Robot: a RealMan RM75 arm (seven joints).
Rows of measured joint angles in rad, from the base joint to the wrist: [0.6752 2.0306 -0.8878 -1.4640 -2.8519 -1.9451 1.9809]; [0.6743 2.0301 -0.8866 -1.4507 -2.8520 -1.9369 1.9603]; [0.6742 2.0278 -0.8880 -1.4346 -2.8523 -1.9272 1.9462]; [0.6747 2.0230 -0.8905 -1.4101 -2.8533 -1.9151 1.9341]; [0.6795 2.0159 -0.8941 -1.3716 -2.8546 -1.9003 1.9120]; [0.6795 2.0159 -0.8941 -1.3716 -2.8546 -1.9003 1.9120]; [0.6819 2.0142 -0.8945 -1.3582 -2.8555 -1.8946 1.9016]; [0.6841 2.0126 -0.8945 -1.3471 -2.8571 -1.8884 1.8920]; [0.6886 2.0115 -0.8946 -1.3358 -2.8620 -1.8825 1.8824]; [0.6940 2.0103 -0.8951 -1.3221 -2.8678 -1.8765 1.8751]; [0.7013 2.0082 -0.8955 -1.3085 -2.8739 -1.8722 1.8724]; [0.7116 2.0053 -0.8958 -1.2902 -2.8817 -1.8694 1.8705]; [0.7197 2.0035 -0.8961 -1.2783 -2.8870 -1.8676 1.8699]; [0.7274 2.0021 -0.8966 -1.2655 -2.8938 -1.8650 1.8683]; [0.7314 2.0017 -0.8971 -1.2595 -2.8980 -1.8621 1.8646]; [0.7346 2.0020 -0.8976 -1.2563 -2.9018 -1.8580 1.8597]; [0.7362 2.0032 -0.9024 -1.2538 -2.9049 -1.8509 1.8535]
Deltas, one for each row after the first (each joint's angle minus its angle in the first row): [-0.0009 -0.0005 0.0012 0.0133 -0.0001 0.0082 -0.0206]; [-0.0010 -0.0028 -0.0002 0.0294 -0.0004 0.0179 -0.0347]; [-0.0005 -0.0076 -0.0027 0.0539 -0.0014 0.0300 -0.0468]; [0.0043 -0.0147 -0.0063 0.0924 -0.0027 0.0448 -0.0689]; [0.0043 -0.0147 -0.0063 0.0924 -0.0027 0.0448 -0.0689]; [0.0067 -0.0164 -0.0067 0.1058 -0.0036 0.0505 -0.0793]; [0.0089 -0.0180 -0.0067 0.1169 -0.0052 0.0567 -0.0889]; [0.0134 -0.0191 -0.0068 0.1282 -0.0101 0.0626 -0.0985]; [0.0188 -0.0203 -0.0073 0.1419 -0.0159 0.0686 -0.1058]; [0.0261 -0.0224 -0.0077 0.1555 -0.0220 0.0729 -0.1085]; [0.0364 -0.0253 -0.0080 0.1738 -0.0298 0.0757 -0.1104]; [0.0445 -0.0271 -0.0083 0.1857 -0.0351 0.0775 -0.1110]; [0.0522 -0.0285 -0.0088 0.1985 -0.0419 0.0801 -0.1126]; [0.0562 -0.0289 -0.0093 0.2045 -0.0461 0.0830 -0.1163]; [0.0594 -0.0286 -0.0098 0.2077 -0.0499 0.0871 -0.1212]; [0.0610 -0.0274 -0.0146 0.2102 -0.0530 0.0942 -0.1274]
